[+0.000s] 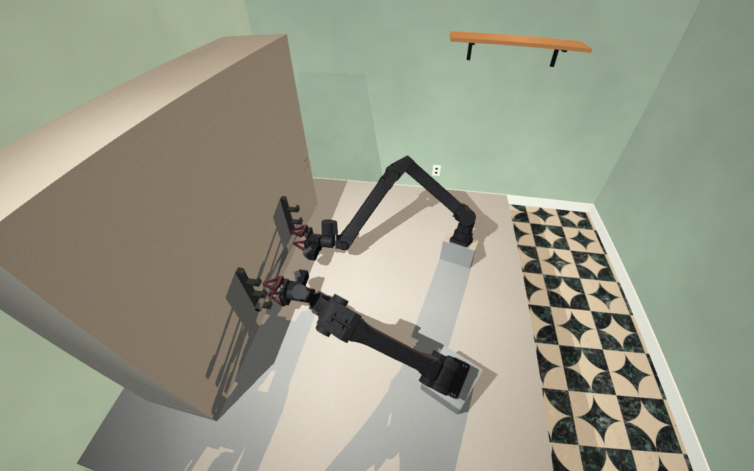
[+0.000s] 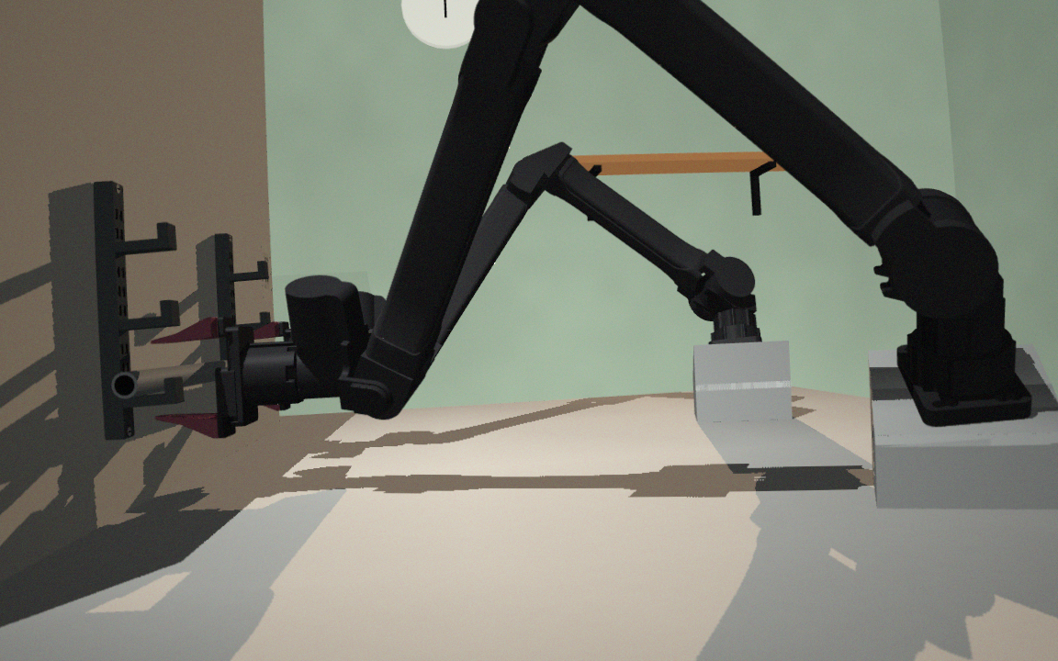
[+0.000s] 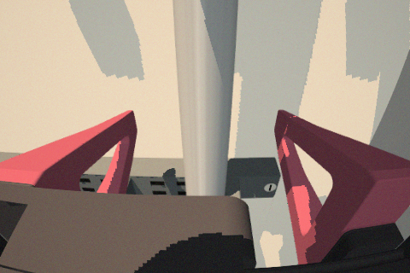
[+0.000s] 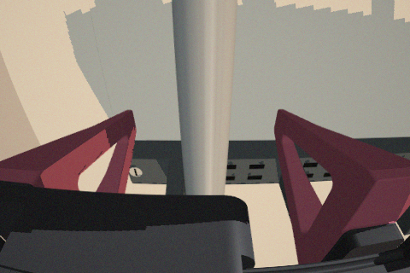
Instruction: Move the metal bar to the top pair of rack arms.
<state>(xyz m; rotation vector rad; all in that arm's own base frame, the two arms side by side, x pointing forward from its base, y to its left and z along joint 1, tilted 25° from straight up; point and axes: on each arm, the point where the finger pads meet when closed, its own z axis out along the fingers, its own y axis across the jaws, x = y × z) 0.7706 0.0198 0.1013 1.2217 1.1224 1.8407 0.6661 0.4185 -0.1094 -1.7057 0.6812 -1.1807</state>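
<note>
Right now my right hand is 15 cm to the right of the grey metal bar and 1 cm past it. From my right hand the other things lie so: tall tan wall panel (32 cm above, 19 cm to the left, 17 cm ahead).
The grey metal bar is 10 mm ahead of my left hand and 150 mm to the right of it. The rest, counted from my left hand: tall tan wall panel 190 mm ahead, 100 mm to the right, 320 mm above.
</note>
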